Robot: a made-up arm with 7 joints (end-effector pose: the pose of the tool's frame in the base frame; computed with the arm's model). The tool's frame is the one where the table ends. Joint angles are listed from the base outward.
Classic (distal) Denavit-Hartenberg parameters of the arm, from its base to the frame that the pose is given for. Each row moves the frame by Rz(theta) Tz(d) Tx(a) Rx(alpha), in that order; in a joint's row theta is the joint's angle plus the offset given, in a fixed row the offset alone. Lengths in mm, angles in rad.
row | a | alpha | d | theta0
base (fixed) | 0 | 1.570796 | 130 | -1.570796
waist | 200 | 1.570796 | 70 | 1.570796
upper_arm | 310 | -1.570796 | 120 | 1.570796
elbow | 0 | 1.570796 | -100 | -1.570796
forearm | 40 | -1.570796 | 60 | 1.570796
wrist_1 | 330 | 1.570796 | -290 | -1.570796
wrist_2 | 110 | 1.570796 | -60 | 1.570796
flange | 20 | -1.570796 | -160 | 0
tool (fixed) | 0 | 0 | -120 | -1.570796
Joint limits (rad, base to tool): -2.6..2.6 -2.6..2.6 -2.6..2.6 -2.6..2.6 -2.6..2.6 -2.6..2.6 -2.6..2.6
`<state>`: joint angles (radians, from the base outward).
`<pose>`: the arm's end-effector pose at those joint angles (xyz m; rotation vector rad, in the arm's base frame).
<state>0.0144 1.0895 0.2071 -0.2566 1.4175 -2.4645 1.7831</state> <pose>0.1689 -0.6520 -0.1039 0.1268 -1.8938 -1.9023</pose>
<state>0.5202 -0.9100 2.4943 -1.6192 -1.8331 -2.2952 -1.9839</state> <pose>0.0897 -0.1662 0.6812 1.1832 0.0650 1.3495</pose>
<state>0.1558 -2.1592 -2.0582 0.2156 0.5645 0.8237 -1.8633</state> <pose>-0.1691 0.3090 0.4696 1.4156 -0.5766 1.1805</pose>
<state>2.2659 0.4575 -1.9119 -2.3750 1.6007 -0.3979 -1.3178</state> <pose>-0.5269 0.4501 -0.0161 0.9904 1.7597 0.2031</pose>
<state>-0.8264 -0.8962 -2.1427 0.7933 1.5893 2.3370 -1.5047</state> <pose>-0.6960 -0.2304 0.0894 -1.5921 0.0628 -0.7722</pose>
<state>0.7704 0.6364 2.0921 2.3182 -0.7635 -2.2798 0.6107</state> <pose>-0.3705 -0.7206 0.2939 -2.2230 -0.4407 -0.1832</pose>
